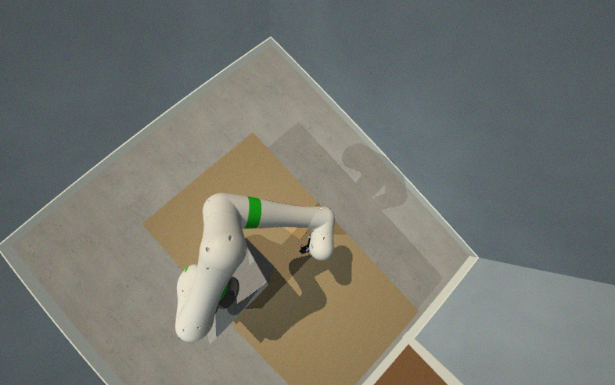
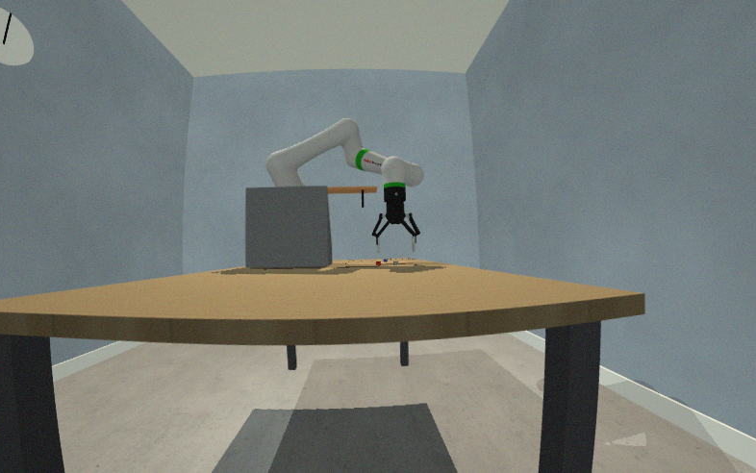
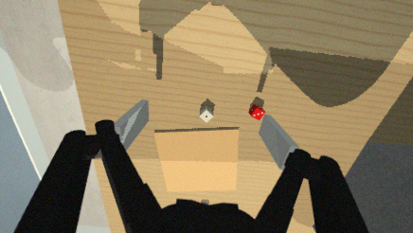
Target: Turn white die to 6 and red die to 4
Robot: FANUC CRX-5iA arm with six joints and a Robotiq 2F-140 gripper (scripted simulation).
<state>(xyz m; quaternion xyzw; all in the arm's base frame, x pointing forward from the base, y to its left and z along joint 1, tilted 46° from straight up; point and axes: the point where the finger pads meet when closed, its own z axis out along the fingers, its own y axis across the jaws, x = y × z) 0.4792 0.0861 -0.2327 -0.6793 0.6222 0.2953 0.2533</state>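
The white die lies 10 mm to the left of my hand and 50 mm below it. Also, from my hand: blue die: 40 mm behind, 240 mm to the left, 50 mm below; red die: 80 mm behind, 50 mm below; tan mat: 10 mm behind, 120 mm to the left, 60 mm below.
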